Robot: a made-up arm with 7 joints.
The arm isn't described. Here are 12 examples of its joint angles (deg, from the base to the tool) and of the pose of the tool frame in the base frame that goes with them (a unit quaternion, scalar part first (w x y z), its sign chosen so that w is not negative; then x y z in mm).
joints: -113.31 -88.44 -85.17 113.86 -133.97 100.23 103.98
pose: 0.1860 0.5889 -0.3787 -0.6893 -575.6 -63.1 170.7
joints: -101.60 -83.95 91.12 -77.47 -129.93 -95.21 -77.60
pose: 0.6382 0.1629 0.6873 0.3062 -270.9 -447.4 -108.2
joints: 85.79 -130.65 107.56 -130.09 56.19 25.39 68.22
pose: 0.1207 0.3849 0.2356 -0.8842 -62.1 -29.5 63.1
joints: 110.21 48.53 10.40 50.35 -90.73 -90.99 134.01
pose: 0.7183 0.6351 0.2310 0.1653 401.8 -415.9 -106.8
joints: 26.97 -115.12 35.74 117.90 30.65 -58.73 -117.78
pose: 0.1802 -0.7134 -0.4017 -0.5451 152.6 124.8 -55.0
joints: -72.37 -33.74 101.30 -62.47 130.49 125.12 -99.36
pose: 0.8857 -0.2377 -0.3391 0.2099 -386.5 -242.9 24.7
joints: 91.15 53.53 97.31 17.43 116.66 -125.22 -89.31
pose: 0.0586 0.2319 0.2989 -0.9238 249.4 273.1 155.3
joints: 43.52 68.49 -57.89 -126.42 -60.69 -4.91 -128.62
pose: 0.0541 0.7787 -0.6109 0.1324 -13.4 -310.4 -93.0
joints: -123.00 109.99 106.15 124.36 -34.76 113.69 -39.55
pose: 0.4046 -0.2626 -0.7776 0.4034 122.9 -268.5 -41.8
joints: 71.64 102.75 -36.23 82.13 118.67 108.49 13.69
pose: 0.1404 0.9810 -0.0939 0.0953 -63.8 -72.2 -671.2
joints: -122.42 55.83 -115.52 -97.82 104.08 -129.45 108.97
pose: 0.8433 -0.3562 0.2229 0.3350 452.1 453.9 112.7
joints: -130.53 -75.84 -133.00 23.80 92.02 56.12 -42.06
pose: 0.6565 0.1525 0.4189 0.6085 174.1 -384.0 365.8
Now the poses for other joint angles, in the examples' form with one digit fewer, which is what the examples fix.
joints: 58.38 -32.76 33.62 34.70 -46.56 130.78 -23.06
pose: 0.222 -0.445 0.452 0.741 323 245 165
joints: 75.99 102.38 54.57 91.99 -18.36 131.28 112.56
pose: 0.471 -0.070 -0.578 0.663 -248 -343 256
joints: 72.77 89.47 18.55 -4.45 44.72 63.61 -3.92
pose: 0.710 0.364 -0.496 0.343 -105 -380 -147
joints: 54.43 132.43 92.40 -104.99 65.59 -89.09 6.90
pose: 0.796 0.249 -0.319 0.451 -400 -407 -135
